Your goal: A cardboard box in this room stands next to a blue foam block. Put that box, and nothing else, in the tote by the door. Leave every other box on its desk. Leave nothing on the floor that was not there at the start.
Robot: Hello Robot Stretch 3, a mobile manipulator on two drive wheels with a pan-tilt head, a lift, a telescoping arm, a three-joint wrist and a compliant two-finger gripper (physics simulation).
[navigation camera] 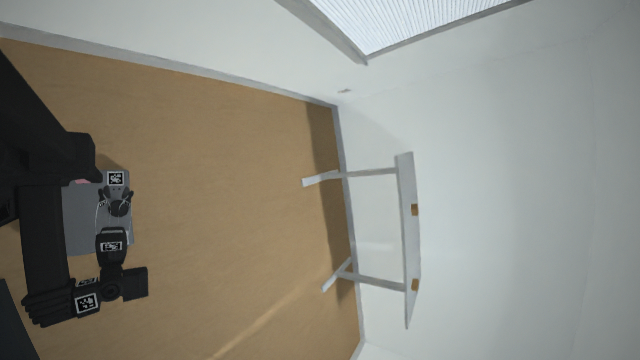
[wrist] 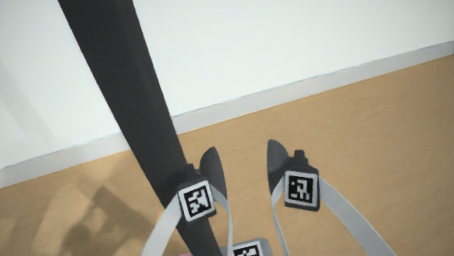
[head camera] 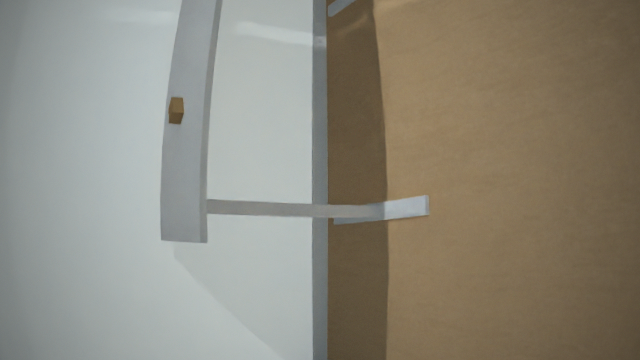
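Seen in the pictures: gripper, fingertip midpoint: (navigation camera: 117, 186) (wrist: 243, 162); robot's base at its link origin: (navigation camera: 118, 207).
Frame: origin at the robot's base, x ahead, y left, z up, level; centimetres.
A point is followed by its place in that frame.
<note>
A small brown box (head camera: 176, 110) {y -23.5, x 168.6, z 98.2 cm} is on the pale desk (head camera: 185, 175) {y 0.6, x 155.0, z 95.0 cm} in the head view, which shows the room turned sideways. In the navigation view, two small brown boxes (navigation camera: 414, 209) {y -23.1, x 168.4, z 98.2 cm} (navigation camera: 414, 285) {y -92.4, x 167.5, z 97.6 cm} are on the desk (navigation camera: 409, 245) {y -51.4, x 157.7, z 95.0 cm}, far from the gripper. No blue foam block shows beside them, and the tote does not show. My gripper (navigation camera: 117, 194) {y 8.3, x 0.8, z 48.2 cm} (wrist: 243, 162) {y 8.3, x 0.8, z 48.2 cm} is open and empty, over the robot's own grey base, away from the desk.
The desk's legs (head camera: 265, 208) {y 11.5, x 167.4, z 58.0 cm} (navigation camera: 370, 173) {y 10.9, x 167.4, z 60.4 cm} stand on the brown floor (head camera: 500, 175) {y -6.4, x 98.2, z 0.0 cm} (navigation camera: 225, 175) {y 14.9, x 59.6, z 0.0 cm} by the wall. A framed, ribbed white panel (navigation camera: 400, 20) {y 90.7, x 98.3, z 114.8 cm} is on a wall. A dark surface (navigation camera: 12, 325) {y -39.6, x -35.6, z 6.8 cm} cuts across the navigation view's lower left corner. The robot's dark mast (wrist: 115, 65) {y 11.6, x -6.6, z 56.6 cm} crosses the wrist view.
</note>
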